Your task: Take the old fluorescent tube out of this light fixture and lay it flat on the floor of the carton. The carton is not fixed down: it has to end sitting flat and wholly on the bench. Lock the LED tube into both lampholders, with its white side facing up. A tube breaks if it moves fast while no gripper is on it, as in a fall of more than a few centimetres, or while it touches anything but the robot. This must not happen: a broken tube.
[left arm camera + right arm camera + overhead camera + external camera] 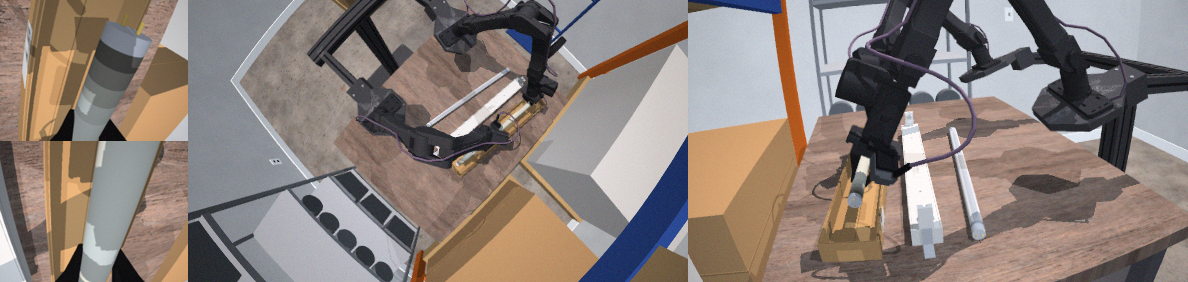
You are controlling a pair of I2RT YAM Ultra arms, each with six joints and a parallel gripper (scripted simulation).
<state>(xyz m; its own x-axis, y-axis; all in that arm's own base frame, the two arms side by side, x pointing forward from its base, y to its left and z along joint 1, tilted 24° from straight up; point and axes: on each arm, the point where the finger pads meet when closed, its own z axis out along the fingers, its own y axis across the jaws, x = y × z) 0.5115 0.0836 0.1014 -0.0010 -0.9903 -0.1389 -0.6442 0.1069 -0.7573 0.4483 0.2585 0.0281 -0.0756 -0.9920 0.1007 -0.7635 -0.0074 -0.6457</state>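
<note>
The carton lies 40 mm ahead of my right hand, 120 mm to the left of it and 90 mm below it. Round my right hand: old fluorescent tube 20 mm ahead, 120 mm to the left; LED tube 210 mm behind, 170 mm to the left, 100 mm below; grey light fixture 90 mm behind, 130 mm to the left, 60 mm below.
</note>
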